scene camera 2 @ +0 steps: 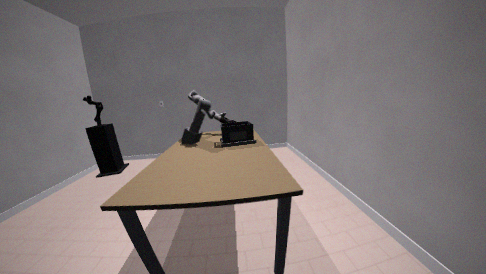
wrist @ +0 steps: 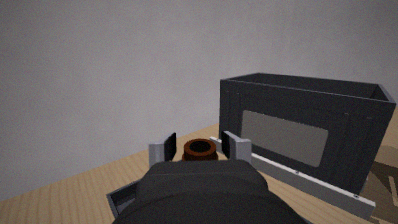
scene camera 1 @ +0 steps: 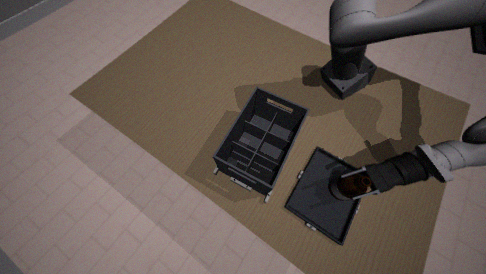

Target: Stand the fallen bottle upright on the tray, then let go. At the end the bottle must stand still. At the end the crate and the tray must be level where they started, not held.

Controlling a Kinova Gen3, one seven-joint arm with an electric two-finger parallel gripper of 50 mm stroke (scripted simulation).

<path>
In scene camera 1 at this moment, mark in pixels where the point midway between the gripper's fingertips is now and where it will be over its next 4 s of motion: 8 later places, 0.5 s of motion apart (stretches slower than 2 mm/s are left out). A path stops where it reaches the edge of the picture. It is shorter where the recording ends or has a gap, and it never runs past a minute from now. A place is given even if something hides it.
My gripper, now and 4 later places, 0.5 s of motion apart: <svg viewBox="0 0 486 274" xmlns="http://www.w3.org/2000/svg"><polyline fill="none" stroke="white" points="346,187 349,187 353,185 361,183 367,181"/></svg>
</path>
